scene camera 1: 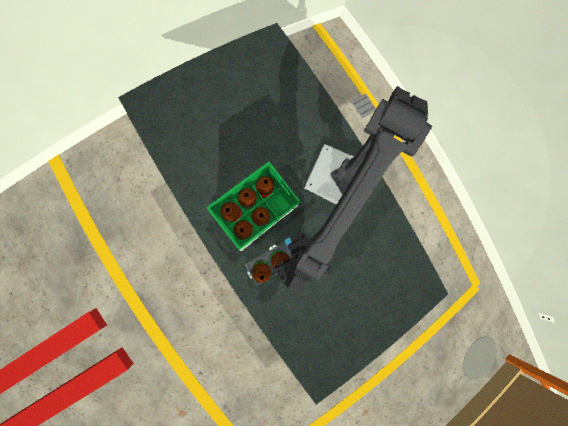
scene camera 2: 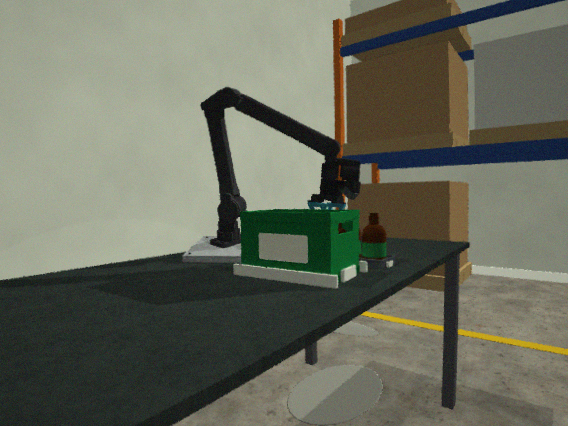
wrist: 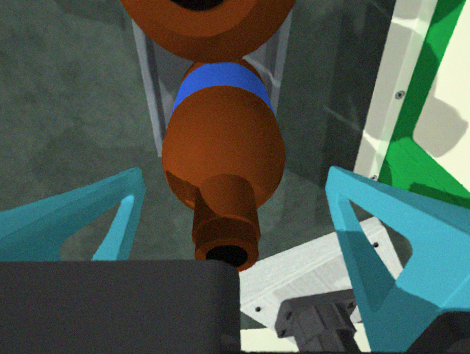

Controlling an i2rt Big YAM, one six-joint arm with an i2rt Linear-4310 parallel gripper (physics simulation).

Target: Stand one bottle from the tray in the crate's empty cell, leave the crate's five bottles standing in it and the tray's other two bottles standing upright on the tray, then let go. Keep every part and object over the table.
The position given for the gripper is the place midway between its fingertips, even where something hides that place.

Observation:
In view: the gripper (wrist: 235, 177), a brown bottle (wrist: 223, 155) and a green-labelled bottle (scene camera 2: 374, 235).

